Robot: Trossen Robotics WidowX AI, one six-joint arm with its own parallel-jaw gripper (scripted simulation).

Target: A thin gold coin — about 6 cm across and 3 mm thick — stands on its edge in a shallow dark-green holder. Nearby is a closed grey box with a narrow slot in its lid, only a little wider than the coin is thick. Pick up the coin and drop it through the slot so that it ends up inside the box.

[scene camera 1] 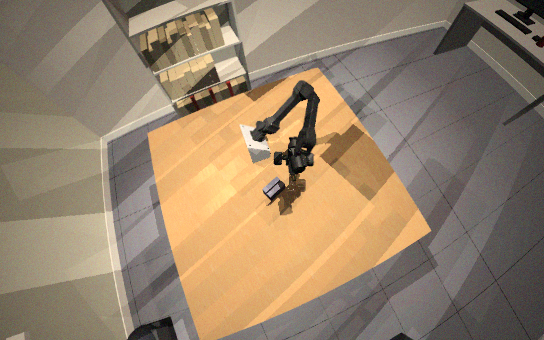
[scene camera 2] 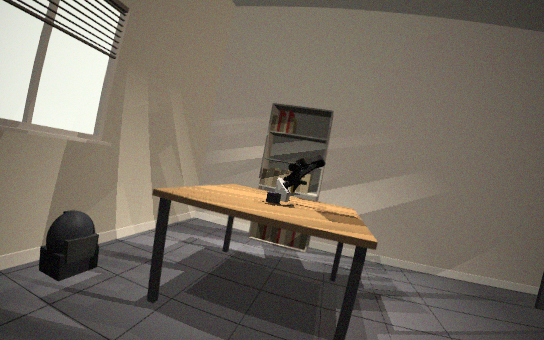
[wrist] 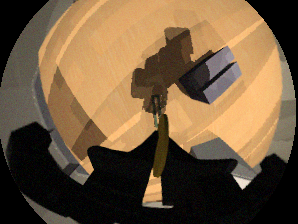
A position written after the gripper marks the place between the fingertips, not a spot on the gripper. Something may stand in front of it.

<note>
The gripper (wrist: 158,133) carries a gold coin.
</note>
